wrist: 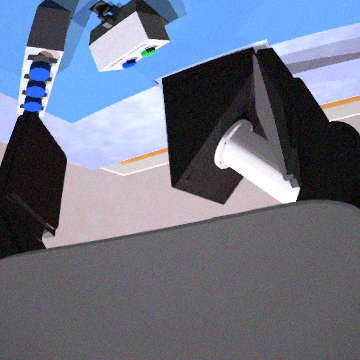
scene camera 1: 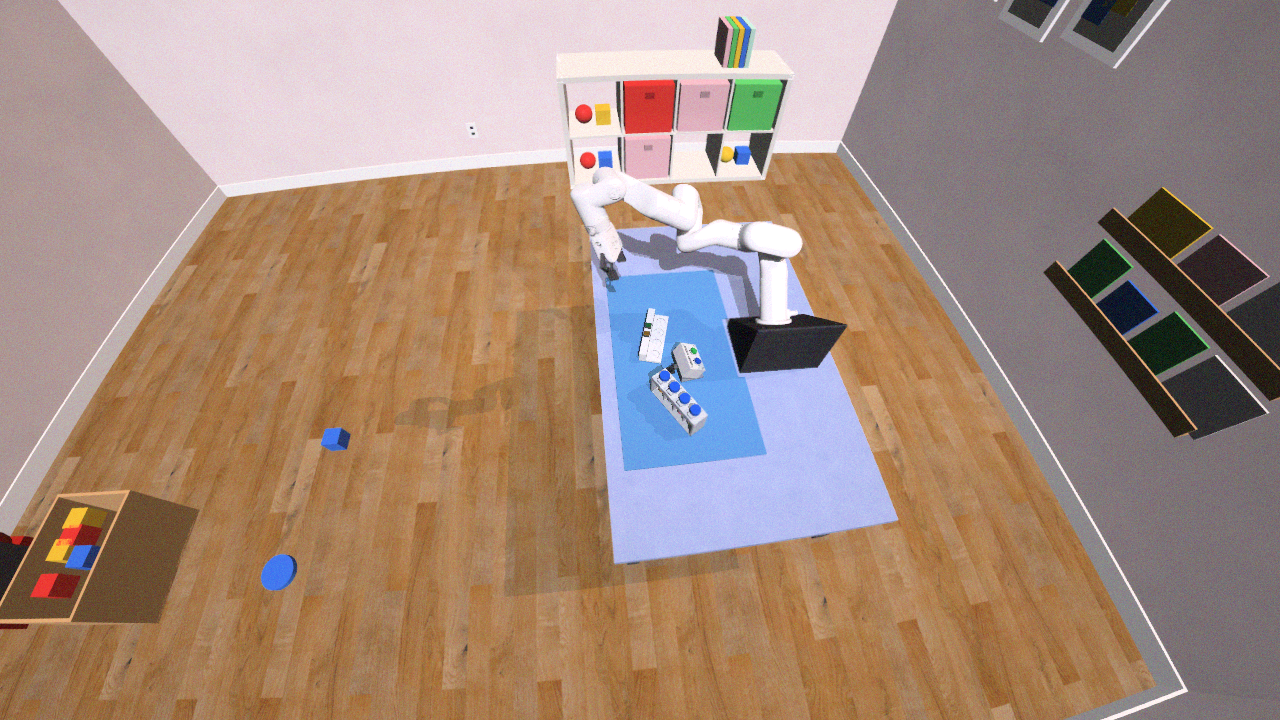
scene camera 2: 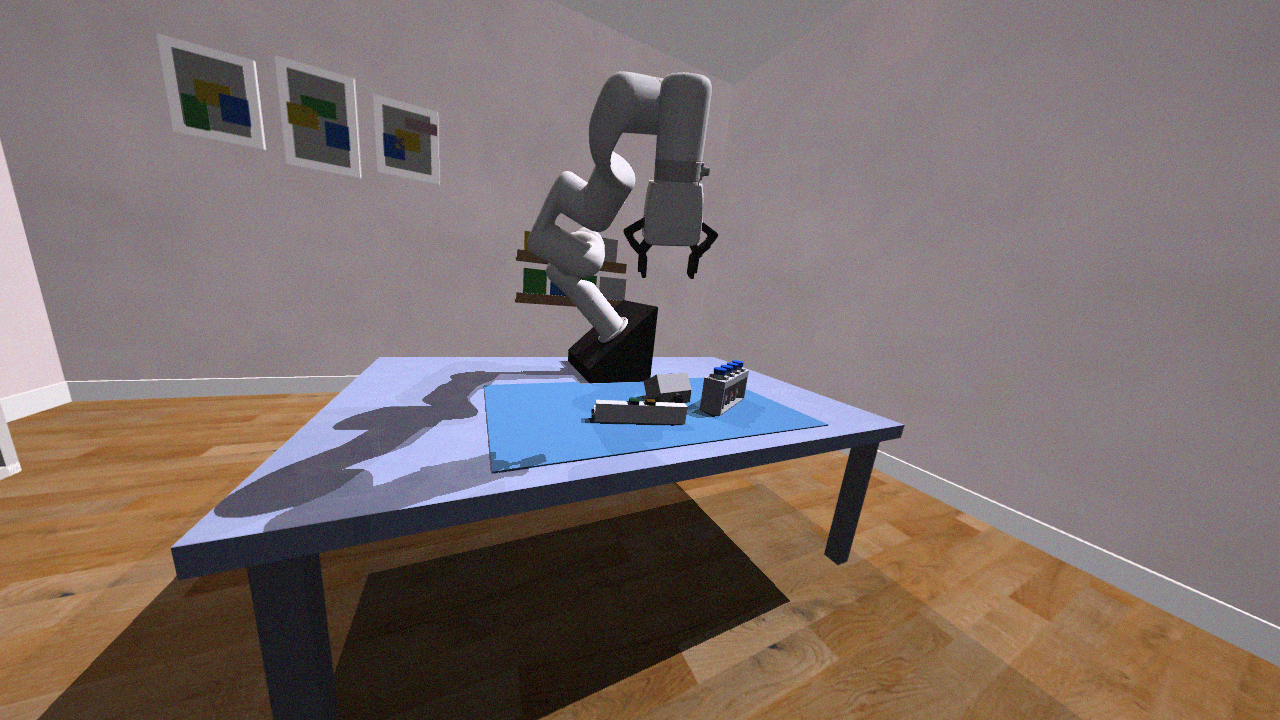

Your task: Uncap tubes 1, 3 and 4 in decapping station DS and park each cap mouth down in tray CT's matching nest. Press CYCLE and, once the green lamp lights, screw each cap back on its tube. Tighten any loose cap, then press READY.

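Pixels of known places: gripper, between the fingertips: (wrist: 146, 104) (scene camera 1: 618, 270) (scene camera 2: 666, 276); arm's base, origin of its link: (wrist: 232, 142) (scene camera 1: 773, 321) (scene camera 2: 613, 330).
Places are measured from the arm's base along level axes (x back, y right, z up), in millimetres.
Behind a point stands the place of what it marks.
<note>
The white decapping station (scene camera 1: 700, 420) @(y -272, x -360, z -63 mm) (scene camera 2: 711, 396) @(y -68, x -440, z -109 mm) (wrist: 49, 30) @(y -68, x -440, z -101 mm) holds tubes in a row; several blue caps (scene camera 1: 684, 398) @(y -197, x -393, z -36 mm) (scene camera 2: 728, 368) @(y -138, x -425, z -38 mm) (wrist: 36, 90) @(y -141, x -409, z -35 mm) sit on top. The wrist view shows three caps and a grey round shape at the row's end; a finger hides the far end. The white tray CT (scene camera 1: 658, 347) @(y 84, x -394, z -144 mm) (scene camera 2: 640, 412) @(y 157, x -431, z -130 mm) lies nearby, with small green and brown pieces at its edge. The grey-white control box (scene camera 1: 687, 365) @(y -55, x -332, z -80 mm) (scene camera 2: 667, 386) @(y 11, x -345, z -103 mm) (wrist: 117, 40) @(y -13, x -341, z -96 mm) has a green round part (wrist: 148, 51) @(y 11, x -293, z -83 mm) and a blue one (wrist: 129, 63) @(y -35, x -290, z -85 mm). My gripper (scene camera 1: 610, 275) @(y 190, x -515, z 185 mm) (scene camera 2: 666, 274) @(y 190, x -515, z 185 mm) is open and empty, high above the table, away from the station.
The blue mat (scene camera 1: 689, 443) @(y -306, x -396, z -156 mm) (scene camera 2: 537, 429) @(y 386, x -383, z -156 mm) lies on the pale table (scene camera 1: 751, 510) @(y -565, x -276, z -159 mm) (scene camera 2: 304, 465) @(y 743, x -379, z -159 mm). My arm's black pedestal (scene camera 1: 787, 344) @(y -111, x -1, z 15 mm) (scene camera 2: 635, 340) @(y -19, x -117, z -14 mm) (wrist: 205, 90) @(y 10, x -113, z -86 mm) stands at the table's side, near the control box. The arm reaches out from it over the table.
</note>
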